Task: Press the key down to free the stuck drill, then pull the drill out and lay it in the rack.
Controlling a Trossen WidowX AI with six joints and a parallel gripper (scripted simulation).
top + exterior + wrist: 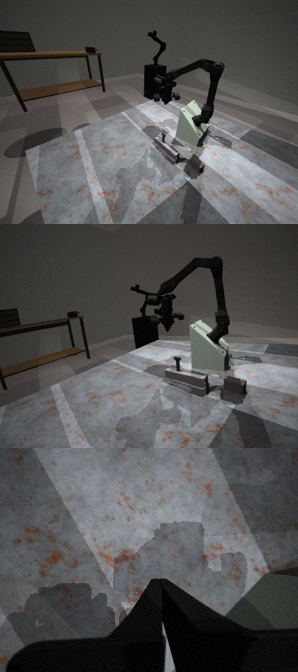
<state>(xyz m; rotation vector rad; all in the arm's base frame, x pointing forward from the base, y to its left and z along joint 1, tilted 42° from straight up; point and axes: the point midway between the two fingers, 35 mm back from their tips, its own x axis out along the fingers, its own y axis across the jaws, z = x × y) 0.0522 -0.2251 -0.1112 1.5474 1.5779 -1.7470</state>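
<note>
Now: gripper tip 220 mm short of the dark key, 180 mm to the right of it and 90 mm above it. The rest, counted from my gripper tip: rack (180 mm ahead, 400 mm to the left, 160 mm below); drill (230 mm ahead, 240 mm to the left, 130 mm below).
</note>
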